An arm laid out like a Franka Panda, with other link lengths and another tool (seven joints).
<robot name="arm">
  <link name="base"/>
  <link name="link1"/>
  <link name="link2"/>
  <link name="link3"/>
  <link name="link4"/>
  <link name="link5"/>
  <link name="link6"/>
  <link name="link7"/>
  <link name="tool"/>
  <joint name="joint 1" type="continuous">
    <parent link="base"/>
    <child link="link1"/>
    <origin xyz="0 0 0.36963" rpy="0 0 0"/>
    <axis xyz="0 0 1"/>
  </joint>
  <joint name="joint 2" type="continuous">
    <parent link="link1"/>
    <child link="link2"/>
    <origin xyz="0 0 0" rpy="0 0 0"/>
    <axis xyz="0 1 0"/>
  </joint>
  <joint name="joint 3" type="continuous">
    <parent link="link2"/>
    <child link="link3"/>
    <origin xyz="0 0 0.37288" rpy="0 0 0"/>
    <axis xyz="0 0 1"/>
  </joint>
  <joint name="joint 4" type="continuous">
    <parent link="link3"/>
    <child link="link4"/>
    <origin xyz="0.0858 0 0" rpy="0 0 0"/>
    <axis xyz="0 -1 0"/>
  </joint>
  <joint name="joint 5" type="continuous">
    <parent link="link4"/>
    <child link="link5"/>
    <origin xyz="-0.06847 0 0.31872" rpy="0 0 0"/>
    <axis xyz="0 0 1"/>
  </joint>
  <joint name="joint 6" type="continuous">
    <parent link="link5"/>
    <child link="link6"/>
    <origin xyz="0 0 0" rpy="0 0 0"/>
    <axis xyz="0 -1 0"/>
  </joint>
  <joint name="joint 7" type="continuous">
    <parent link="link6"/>
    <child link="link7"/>
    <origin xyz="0.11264 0 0" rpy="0 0 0"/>
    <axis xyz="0 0 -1"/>
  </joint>
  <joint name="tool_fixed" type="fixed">
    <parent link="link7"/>
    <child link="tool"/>
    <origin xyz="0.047 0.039 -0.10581" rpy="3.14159 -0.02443 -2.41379"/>
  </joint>
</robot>
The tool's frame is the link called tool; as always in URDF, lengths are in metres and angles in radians. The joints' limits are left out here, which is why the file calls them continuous.
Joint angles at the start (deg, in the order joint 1, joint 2, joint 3, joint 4, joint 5, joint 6, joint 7):
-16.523, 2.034, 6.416, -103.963, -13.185, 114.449, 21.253
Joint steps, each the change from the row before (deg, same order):
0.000, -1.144, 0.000, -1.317, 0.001, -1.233, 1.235
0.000, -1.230, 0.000, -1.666, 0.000, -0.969, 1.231
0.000, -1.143, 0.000, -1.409, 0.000, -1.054, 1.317
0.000, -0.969, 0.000, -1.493, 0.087, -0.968, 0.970
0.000, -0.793, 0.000, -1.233, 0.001, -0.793, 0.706
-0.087, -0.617, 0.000, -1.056, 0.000, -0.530, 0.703
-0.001, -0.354, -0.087, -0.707, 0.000, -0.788, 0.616
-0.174, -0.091, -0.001, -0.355, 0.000, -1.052, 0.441
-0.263, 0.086, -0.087, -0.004, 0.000, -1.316, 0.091
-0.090, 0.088, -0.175, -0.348, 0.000, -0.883, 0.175
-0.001, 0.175, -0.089, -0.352, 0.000, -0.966, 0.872
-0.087, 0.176, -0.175, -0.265, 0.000, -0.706, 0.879
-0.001, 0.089, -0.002, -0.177, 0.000, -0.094, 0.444
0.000, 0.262, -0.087, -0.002, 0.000, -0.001, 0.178
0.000, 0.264, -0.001, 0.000, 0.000, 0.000, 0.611
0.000, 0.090, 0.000, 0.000, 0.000, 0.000, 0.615
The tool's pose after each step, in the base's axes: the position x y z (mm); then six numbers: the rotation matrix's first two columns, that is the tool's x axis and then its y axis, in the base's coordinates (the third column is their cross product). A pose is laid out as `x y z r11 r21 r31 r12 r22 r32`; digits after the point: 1 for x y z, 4 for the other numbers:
591.0 -94.9 631.0 -0.9724 -0.2330 -0.0114 -0.2234 0.9441 -0.2424
581.1 -94.5 626.2 -0.9779 -0.2091 0.0071 -0.2048 0.9500 -0.2359
571.8 -94.4 622.5 -0.9828 -0.1832 0.0241 -0.1837 0.9555 -0.2307
563.0 -94.1 616.4 -0.9856 -0.1628 0.0449 -0.1688 0.9600 -0.2235
555.6 -93.8 611.2 -0.9870 -0.1479 0.0630 -0.1583 0.9628 -0.2191
549.6 -94.5 606.6 -0.9882 -0.1325 0.0768 -0.1462 0.9654 -0.2161
544.8 -95.7 601.8 -0.9886 -0.1177 0.0935 -0.1353 0.9678 -0.2121
541.2 -98.0 596.7 -0.9881 -0.1034 0.1138 -0.1254 0.9702 -0.2073
538.2 -102.1 592.1 -0.9864 -0.0911 0.1366 -0.1178 0.9724 -0.2016
535.2 -105.1 585.9 -0.9842 -0.0807 0.1576 -0.1113 0.9743 -0.1960
532.6 -107.2 578.8 -0.9819 -0.0613 0.1792 -0.0960 0.9768 -0.1916
530.4 -110.9 573.2 -0.9800 -0.0398 0.1951 -0.0774 0.9789 -0.1891
529.9 -111.4 570.7 -0.9794 -0.0320 0.1996 -0.0705 0.9795 -0.1888
530.6 -112.7 568.3 -0.9787 -0.0278 0.2032 -0.0668 0.9800 -0.1876
531.5 -113.6 565.9 -0.9785 -0.0176 0.2055 -0.0571 0.9805 -0.1879
531.8 -114.3 565.2 -0.9787 -0.0072 0.2049 -0.0469 0.9808 -0.1893

